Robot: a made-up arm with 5 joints.
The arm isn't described. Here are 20 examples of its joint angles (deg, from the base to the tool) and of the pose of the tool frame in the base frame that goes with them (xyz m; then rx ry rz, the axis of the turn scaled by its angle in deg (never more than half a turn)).
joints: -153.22 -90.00 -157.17 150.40 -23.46
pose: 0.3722 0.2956 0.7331 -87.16 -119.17 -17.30
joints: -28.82 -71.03 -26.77 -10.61 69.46
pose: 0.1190 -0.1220 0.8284 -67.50 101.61 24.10
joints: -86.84 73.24 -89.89 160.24 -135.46
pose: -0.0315 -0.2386 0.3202 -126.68 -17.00 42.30
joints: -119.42 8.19 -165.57 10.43 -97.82
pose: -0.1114 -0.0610 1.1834 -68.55 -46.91 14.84
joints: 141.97 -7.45 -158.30 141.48 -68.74
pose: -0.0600 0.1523 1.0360 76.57 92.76 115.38
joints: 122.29 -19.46 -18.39 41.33 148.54
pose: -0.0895 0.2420 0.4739 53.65 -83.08 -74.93
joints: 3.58 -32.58 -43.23 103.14 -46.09
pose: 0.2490 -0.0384 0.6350 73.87 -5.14 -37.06
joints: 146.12 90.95 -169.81 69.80 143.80
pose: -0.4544 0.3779 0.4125 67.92 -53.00 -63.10
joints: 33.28 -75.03 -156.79 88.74 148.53
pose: -0.3676 -0.2727 0.8953 -70.48 -28.67 94.71
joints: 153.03 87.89 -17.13 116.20 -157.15
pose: 0.1148 0.0082 0.4457 -55.61 78.32 -78.48
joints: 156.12 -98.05 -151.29 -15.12 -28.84
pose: 0.6179 -0.1688 0.5713 -28.61 31.90 68.26
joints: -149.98 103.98 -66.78 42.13 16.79
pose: -0.0149 0.1028 0.1050 11.54 3.61 125.03
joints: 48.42 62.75 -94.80 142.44 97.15
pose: 0.2613 0.2279 0.3785 -52.10 -71.27 -15.07
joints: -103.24 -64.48 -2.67 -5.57 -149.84
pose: -0.0933 -0.1900 0.6554 10.60 -21.52 -10.49
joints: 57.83 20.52 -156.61 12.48 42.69
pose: 0.2445 0.2684 1.0836 -137.14 33.61 30.25
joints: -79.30 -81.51 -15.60 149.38 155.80
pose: -0.0346 -0.0215 0.6417 136.25 19.03 50.54
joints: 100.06 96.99 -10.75 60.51 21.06
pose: 0.1103 -0.1516 0.4452 -59.60 -11.97 19.65
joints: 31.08 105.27 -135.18 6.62 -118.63
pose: 0.4485 0.2315 0.1491 74.64 28.60 78.04
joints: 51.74 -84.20 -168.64 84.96 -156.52
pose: -0.3237 -0.4577 0.7563 -26.52 -104.31 123.14
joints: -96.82 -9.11 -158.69 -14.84 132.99
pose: -0.0427 0.0534 1.1791 -81.15 55.12 -45.73
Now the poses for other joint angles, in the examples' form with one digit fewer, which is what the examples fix.
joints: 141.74 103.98 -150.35 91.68 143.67
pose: -0.303 0.315 0.187 62.9 -99.4 -20.1
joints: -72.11 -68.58 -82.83 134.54 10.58
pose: -0.085 0.024 0.905 13.4 -130.5 -100.6
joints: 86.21 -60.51 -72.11 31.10 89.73
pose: 0.066 0.109 1.003 -135.3 -2.5 111.0
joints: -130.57 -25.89 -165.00 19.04 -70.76
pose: 0.102 0.241 1.162 -84.5 -48.4 42.2
